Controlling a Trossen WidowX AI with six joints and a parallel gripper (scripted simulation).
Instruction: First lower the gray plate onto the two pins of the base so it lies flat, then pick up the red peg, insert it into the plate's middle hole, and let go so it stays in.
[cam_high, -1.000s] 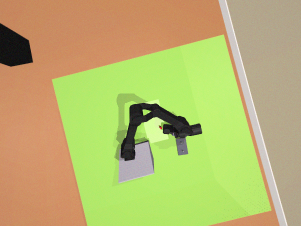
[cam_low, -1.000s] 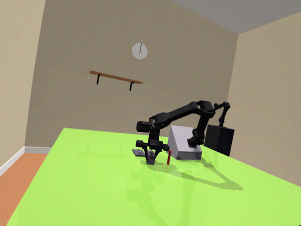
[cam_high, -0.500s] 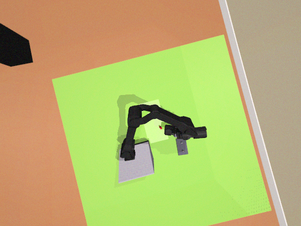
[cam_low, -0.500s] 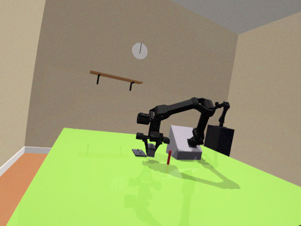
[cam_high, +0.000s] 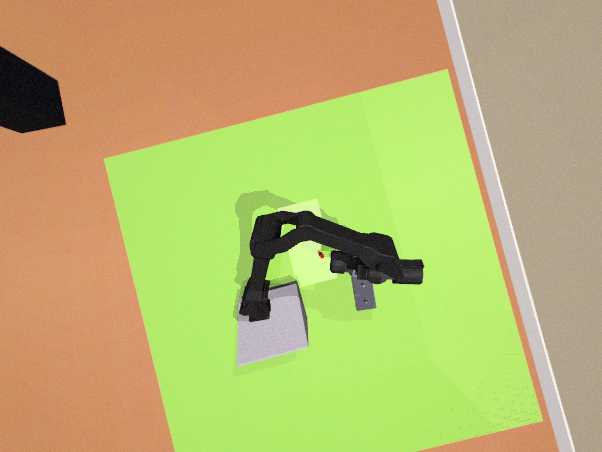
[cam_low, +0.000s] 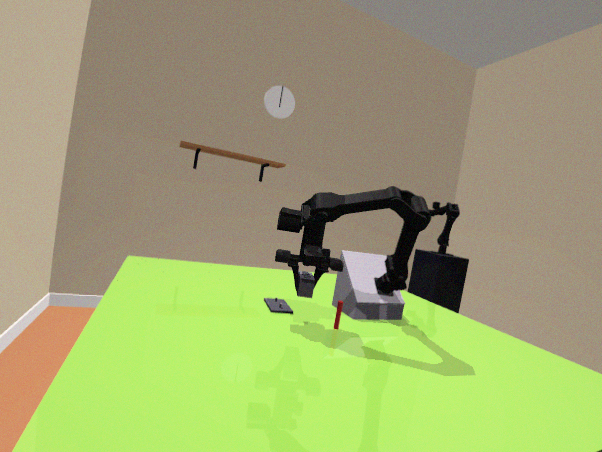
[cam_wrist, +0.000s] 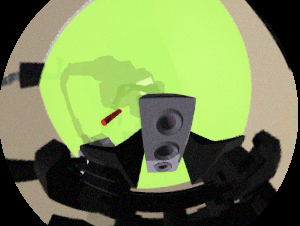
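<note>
The dark base is 20 mm ahead of my gripper tip, 140 mm to the right of it and 90 mm below it. From my gripper tip the other things lie so: red peg 110 mm behind, 30 mm to the left, 60 mm below; then gray plate 30 mm above.
</note>
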